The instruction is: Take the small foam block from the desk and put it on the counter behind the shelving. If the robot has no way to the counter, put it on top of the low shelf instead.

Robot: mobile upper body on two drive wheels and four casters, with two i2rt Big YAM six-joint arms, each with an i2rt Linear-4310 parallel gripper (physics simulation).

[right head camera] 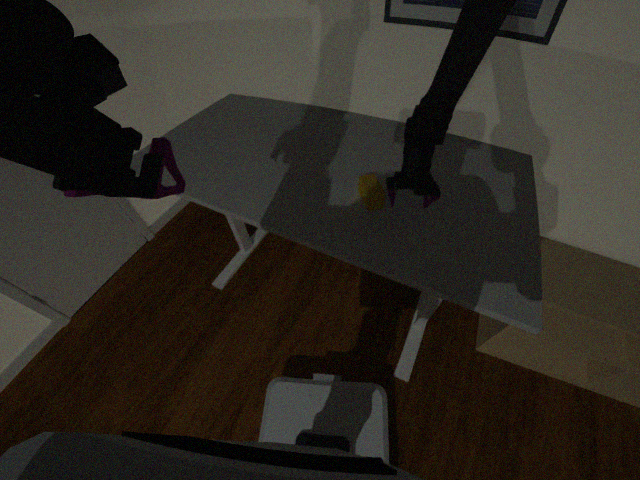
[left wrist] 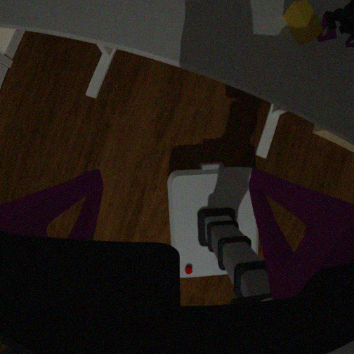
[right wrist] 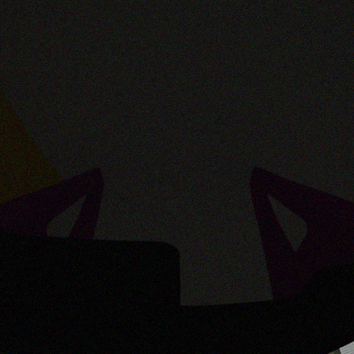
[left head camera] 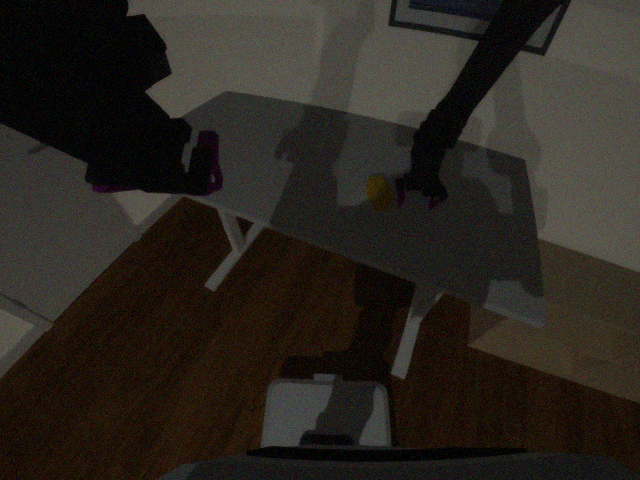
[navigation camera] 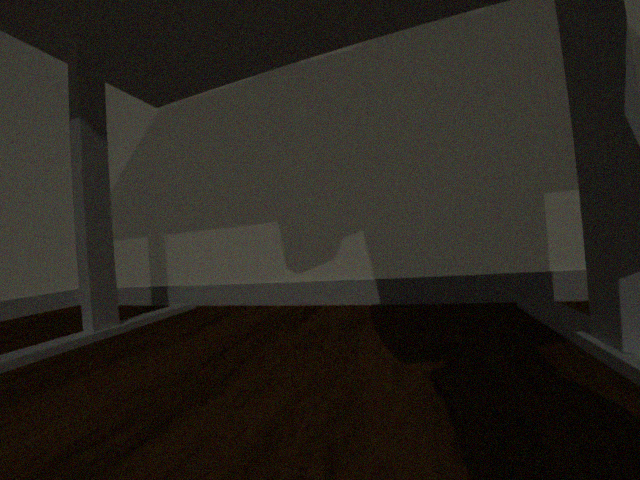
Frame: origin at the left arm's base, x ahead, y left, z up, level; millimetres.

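Where they show: left gripper, fingertip midpoint: [right head camera: 154, 187] [left head camera: 186, 183]; right gripper, fingertip midpoint: [right head camera: 407, 206] [left head camera: 414, 207].
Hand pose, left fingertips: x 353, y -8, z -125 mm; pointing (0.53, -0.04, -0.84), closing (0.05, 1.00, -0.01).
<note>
Things, the pixels of their top centre, and the offset from my left fingertips. "spot": a spot on its surface instead. Level surfaces: height alone.
- yellow foam block, top centre: [right head camera: 372, 184] [left head camera: 381, 185] 349 mm ahead, 339 mm right, 274 mm down
- grey desk, surface height: 334 mm down
- tan wooden box-like piece, surface spot: [right head camera: 573, 356] spot: 124 mm ahead, 1574 mm right, 1205 mm down
The yellow foam block [left head camera: 379, 192] [right head camera: 371, 191] [left wrist: 302, 21] is on the grey desk [left head camera: 248, 180] [right head camera: 242, 180] [left wrist: 125, 25] and looks tipped up. Part of the block [right wrist: 20, 160] shows at the left edge of the right wrist view, outside the left finger. My right gripper [left head camera: 415, 206] [right head camera: 408, 206] [left wrist: 331, 42] [right wrist: 176, 175] is open, low over the desk, right beside the block. Whether a finger touches it is unclear. My left gripper [left head camera: 159, 191] [right head camera: 124, 195] [left wrist: 175, 176] is open and empty, at the desk's left end. The counter and shelving cannot be clearly identified.
A tan wooden box-like piece [left head camera: 568, 351] [right head camera: 573, 356] stands beyond the desk's right end. A large grey surface [left head camera: 67, 217] [right head camera: 62, 227] lies at the left. Desk legs [left head camera: 408, 346] [navigation camera: 98, 217] reach the floor. A framed picture [left head camera: 439, 29] hangs on the wall.
</note>
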